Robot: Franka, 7 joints.
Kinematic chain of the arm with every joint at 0, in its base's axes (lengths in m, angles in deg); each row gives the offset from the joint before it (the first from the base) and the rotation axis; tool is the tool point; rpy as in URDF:
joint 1: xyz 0 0 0.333 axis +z
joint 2: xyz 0 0 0 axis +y
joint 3: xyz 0 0 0.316 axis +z
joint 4: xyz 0.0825 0 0 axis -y
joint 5: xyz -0.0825 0 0.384 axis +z
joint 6: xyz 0 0 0 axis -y
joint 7: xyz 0.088 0 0 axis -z
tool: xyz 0 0 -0.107 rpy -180 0 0
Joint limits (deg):
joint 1: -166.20..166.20
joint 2: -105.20..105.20
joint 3: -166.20..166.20
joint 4: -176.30..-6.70
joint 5: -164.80..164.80
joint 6: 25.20..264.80
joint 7: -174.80..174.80
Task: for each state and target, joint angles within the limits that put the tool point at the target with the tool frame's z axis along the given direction. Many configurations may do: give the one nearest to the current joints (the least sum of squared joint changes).
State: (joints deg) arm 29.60 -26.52 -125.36 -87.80 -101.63 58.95 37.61
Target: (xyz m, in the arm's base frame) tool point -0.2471 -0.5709 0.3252 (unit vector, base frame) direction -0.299 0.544 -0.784
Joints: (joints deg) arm 21.48 -50.67 -110.06 -90.35 -62.12 69.48 37.61
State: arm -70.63 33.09 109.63 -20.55 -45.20 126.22 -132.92
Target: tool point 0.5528 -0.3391 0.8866 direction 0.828 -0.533 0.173
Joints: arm -53.06 45.87 76.55 -26.58 -82.69 154.61 -132.92
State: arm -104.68 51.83 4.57 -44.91 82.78 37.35 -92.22
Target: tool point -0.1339 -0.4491 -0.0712 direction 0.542 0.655 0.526
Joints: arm -111.10 96.54 -5.13 -49.35 32.75 25.20 -92.22
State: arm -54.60 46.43 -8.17 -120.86 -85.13 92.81 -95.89
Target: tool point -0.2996 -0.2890 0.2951 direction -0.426 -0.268 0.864
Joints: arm -46.35 58.64 -69.04 -152.05 -109.74 76.22 -95.89
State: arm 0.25 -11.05 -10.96 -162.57 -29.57 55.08 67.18
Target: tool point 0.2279 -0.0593 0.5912 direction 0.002 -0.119 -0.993
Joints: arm 6.28 -59.77 -9.07 -141.32 -14.81 82.05 67.18
